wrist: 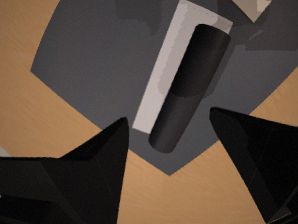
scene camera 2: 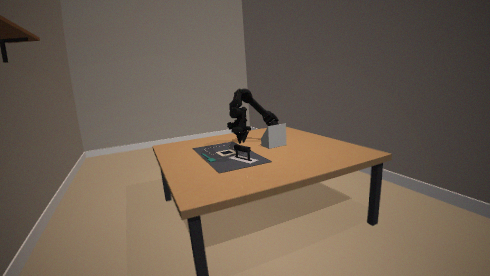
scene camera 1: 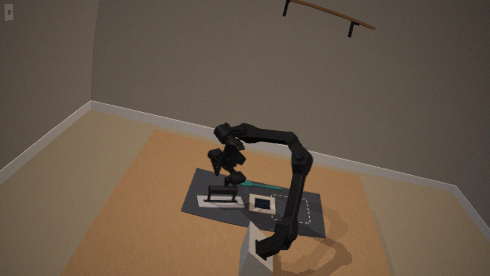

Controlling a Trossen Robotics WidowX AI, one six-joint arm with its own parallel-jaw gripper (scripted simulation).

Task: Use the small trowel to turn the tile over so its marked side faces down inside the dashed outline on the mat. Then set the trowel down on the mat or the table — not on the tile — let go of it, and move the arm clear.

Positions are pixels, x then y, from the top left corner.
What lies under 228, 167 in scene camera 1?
My gripper.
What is my gripper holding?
Nothing.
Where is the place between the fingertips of my gripper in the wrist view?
169, 118
